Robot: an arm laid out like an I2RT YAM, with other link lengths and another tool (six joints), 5 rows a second.
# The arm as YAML. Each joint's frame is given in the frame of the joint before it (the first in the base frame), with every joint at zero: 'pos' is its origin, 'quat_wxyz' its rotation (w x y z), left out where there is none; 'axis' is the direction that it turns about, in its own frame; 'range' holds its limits. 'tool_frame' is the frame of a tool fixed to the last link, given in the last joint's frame.
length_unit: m
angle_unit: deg
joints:
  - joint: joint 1
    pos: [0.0, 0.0, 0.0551]
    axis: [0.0, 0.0, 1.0]
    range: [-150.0, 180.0]
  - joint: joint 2
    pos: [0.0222, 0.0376, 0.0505]
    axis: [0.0, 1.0, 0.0]
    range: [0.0, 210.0]
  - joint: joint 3
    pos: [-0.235, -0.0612, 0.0]
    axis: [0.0, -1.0, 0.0]
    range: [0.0, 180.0]
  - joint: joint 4
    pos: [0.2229, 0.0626, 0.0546]
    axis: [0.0, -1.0, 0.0]
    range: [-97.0, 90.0]
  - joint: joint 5
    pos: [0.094, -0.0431, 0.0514]
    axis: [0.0, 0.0, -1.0]
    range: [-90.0, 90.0]
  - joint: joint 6
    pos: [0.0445, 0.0, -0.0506]
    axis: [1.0, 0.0, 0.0]
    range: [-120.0, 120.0]
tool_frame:
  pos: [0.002, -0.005, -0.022]
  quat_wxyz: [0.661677, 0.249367, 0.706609, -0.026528]
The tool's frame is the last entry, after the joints.
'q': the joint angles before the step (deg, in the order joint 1, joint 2, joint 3, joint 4, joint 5, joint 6). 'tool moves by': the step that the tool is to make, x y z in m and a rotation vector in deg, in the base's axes. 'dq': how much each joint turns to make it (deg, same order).
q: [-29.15, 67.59, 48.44, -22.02, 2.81, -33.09]
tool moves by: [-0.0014, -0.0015, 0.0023, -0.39, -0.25, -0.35]
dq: [-0.42, -0.34, 0.18, -0.10, 0.09, -0.21]
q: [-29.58, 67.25, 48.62, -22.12, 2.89, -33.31]
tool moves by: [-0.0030, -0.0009, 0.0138, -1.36, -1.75, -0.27]
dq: [-0.48, -1.76, 1.44, -0.99, 0.03, -0.37]
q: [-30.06, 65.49, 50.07, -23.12, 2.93, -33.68]
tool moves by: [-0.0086, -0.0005, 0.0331, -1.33, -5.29, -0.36]
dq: [-1.48, -3.88, 3.91, -2.59, -1.82, 0.61]
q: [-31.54, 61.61, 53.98, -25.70, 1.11, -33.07]
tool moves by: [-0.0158, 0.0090, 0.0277, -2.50, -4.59, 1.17]
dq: [-0.42, -5.96, 1.70, -2.44, -1.51, -0.56]
